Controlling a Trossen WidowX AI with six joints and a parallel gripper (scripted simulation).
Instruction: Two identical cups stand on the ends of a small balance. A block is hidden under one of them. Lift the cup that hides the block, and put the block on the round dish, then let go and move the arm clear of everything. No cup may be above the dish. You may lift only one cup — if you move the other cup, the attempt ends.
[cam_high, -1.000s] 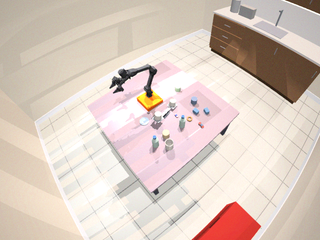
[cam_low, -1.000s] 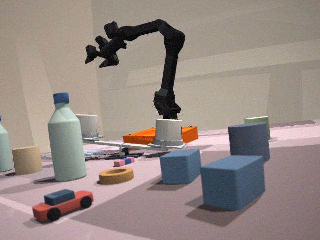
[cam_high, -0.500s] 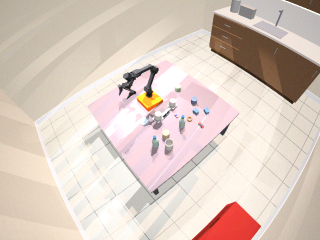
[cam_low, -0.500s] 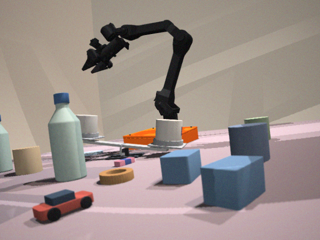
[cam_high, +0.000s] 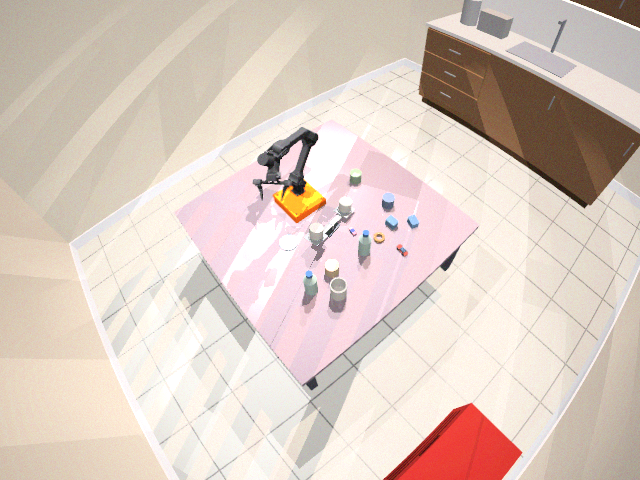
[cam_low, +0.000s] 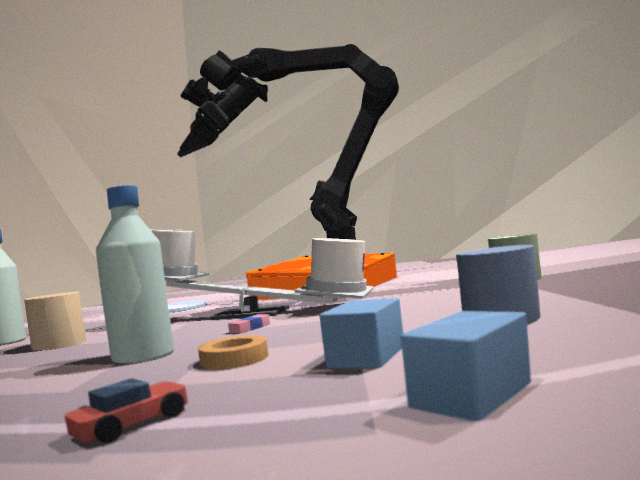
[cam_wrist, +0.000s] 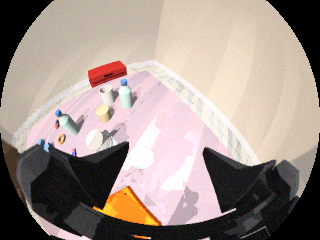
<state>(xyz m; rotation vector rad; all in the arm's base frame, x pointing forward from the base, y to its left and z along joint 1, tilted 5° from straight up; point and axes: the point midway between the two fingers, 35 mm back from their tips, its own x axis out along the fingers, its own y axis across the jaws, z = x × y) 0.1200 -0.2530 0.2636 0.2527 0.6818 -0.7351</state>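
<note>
Right now my gripper tip is 12 cm short of the white cup, 38 cm to the right of it and 24 cm above it. The rest, counted from my gripper tip: tan cylinder (33 cm ahead, 5 cm to the left, 26 cm below); whitish cup (17 cm ahead, 10 cm to the left, 19 cm below); round pale blue dish (6 cm ahead, 1 cm to the left, 30 cm below).
</note>
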